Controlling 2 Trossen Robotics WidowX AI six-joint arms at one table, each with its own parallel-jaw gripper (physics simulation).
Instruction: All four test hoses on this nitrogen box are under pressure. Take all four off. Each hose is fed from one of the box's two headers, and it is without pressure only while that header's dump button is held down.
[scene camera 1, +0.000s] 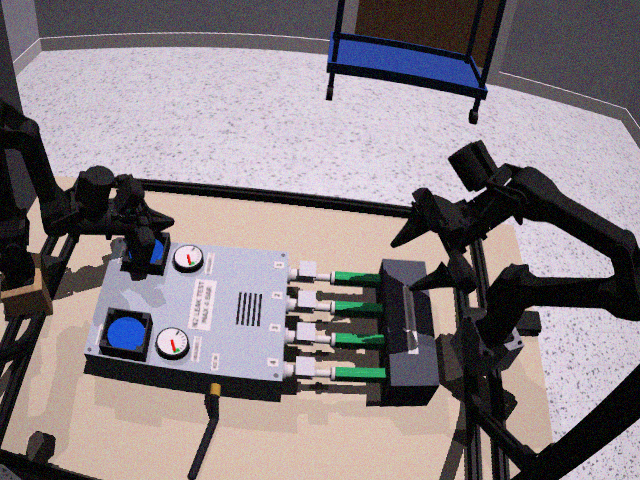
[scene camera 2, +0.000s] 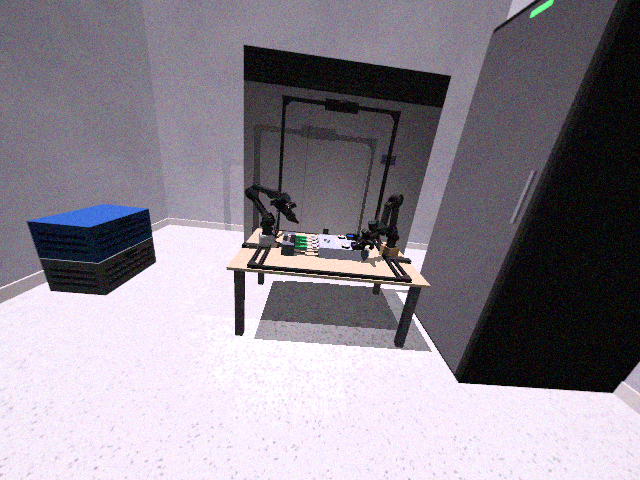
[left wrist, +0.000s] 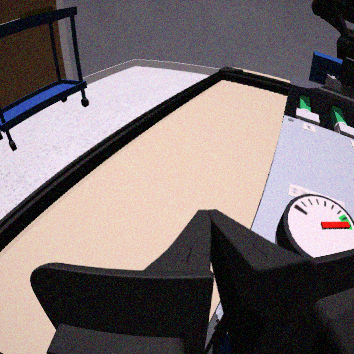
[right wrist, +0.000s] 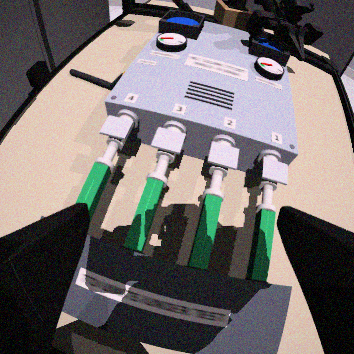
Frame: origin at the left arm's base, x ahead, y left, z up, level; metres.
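Where they show: left gripper, fingertip midpoint: (scene camera 1: 173, 221) (scene camera 2: 353, 246) (left wrist: 206, 218) (right wrist: 301, 59); right gripper, fingertip midpoint: (scene camera 1: 400, 267) (scene camera 2: 296, 221) (right wrist: 186, 216); left arm's base at its link origin: (scene camera 1: 20, 274) (scene camera 2: 390, 246) (right wrist: 235, 5); right arm's base at its link origin: (scene camera 1: 494, 331) (scene camera 2: 266, 233) (left wrist: 347, 82).
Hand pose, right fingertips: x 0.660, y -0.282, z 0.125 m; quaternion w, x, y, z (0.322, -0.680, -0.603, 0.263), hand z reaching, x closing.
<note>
Each offset is from my right fingertips to the centre of the thing. "*": to the spot under its first point.
The grey nitrogen box @(* 0.196 m left, 0.223 m back, 0.128 m down) (scene camera 1: 227, 263) (right wrist: 270, 110) has four white couplings on one side, numbered 1 to 4. Green-sleeved hoses 1 @(* 0.104 m left, 0.005 m back, 0.144 m down) (scene camera 1: 356, 279) (right wrist: 262, 245), 2 (scene camera 1: 356, 308) (right wrist: 206, 230), 3 (scene camera 1: 359, 338) (right wrist: 145, 215) and 4 @(* 0.086 m right, 0.083 m back, 0.144 m down) (scene camera 1: 360, 373) (right wrist: 95, 187) are on them. My left gripper (scene camera 1: 172, 221) (left wrist: 206, 218) is shut and empty; its arm partly hides the back blue button @(0.254 m left, 0.371 m back, 0.123 m down) (scene camera 1: 156, 251). Contact cannot be told. The front blue button @(0.079 m left, 0.445 m back, 0.123 m down) (scene camera 1: 126, 333) (right wrist: 182, 21) is uncovered. Both gauge needles sit by green marks. My right gripper (scene camera 1: 403, 266) (right wrist: 186, 216) is open, empty, above the hose ends.
A dark block (scene camera 1: 408, 366) (right wrist: 280, 305) stands at the hoses' far ends. A black supply hose @(* 0.119 m right, 0.365 m back, 0.195 m down) (scene camera 1: 206, 444) leaves the box's front side. Black rails edge the table. A blue cart (scene camera 1: 403, 59) stands on the floor behind.
</note>
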